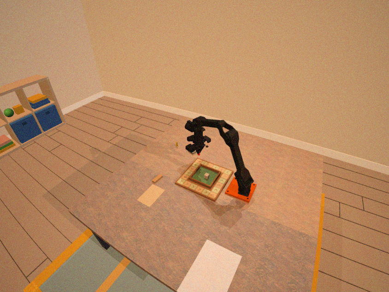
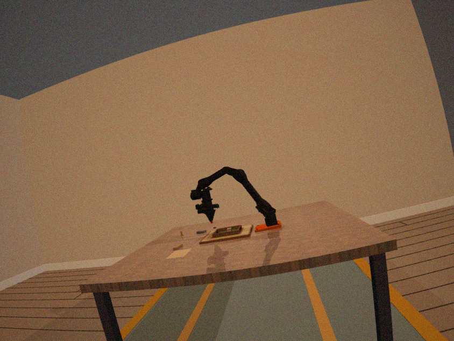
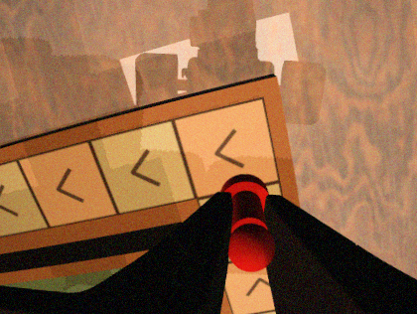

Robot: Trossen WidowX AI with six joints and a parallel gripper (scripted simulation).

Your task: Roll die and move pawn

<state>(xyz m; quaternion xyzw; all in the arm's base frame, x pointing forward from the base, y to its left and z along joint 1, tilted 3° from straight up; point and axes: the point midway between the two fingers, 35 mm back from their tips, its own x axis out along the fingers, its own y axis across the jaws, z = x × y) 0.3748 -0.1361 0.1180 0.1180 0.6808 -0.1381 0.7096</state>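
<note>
The white die lies 13 cm to the left of my gripper tip, 12 cm behind it and 5 cm below it. From my gripper tip the other things lie so: grey block 10 cm ahead, 9 cm to the right, 7 cm below; green tray 13 cm to the left, 11 cm behind, 7 cm below; red pawn right at my gripper tip.
</note>
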